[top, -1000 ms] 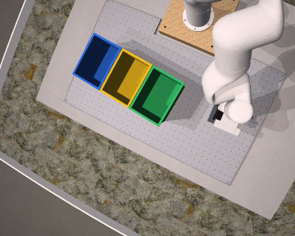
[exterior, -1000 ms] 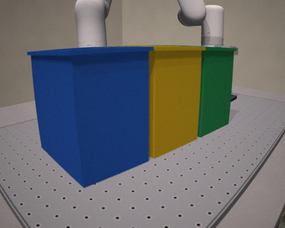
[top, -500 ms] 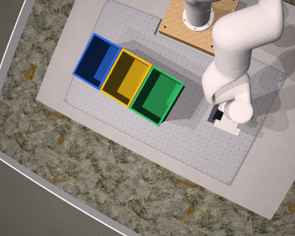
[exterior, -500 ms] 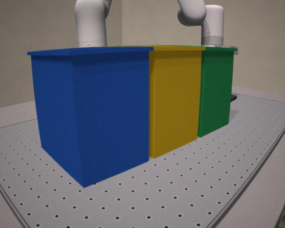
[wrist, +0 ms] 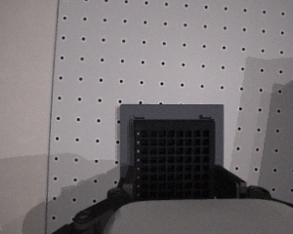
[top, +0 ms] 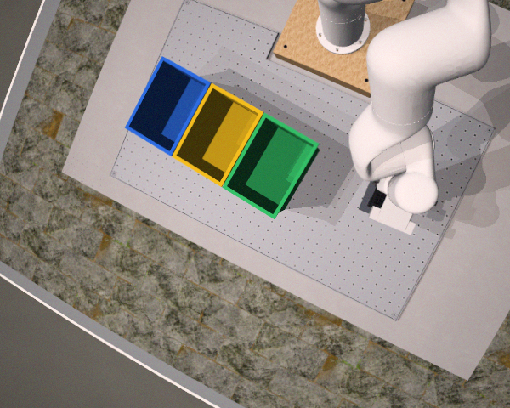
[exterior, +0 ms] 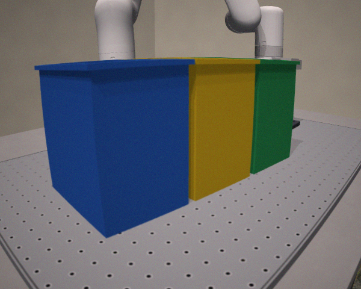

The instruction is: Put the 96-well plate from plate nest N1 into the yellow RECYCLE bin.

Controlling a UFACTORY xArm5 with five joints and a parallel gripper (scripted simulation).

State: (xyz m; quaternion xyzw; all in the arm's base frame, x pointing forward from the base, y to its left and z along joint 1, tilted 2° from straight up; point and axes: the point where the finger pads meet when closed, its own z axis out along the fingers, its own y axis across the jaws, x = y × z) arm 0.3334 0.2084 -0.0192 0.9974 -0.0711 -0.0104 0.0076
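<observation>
The grey plate nest lies 2 cm below my hand. The rest, counted from my hand: 96-well plate: 1 cm below; then green bin: 28 cm to the right, 6 cm above, 2 cm ahead; then yellow bin: 41 cm to the right, 6 cm above, 2 cm behind.
</observation>
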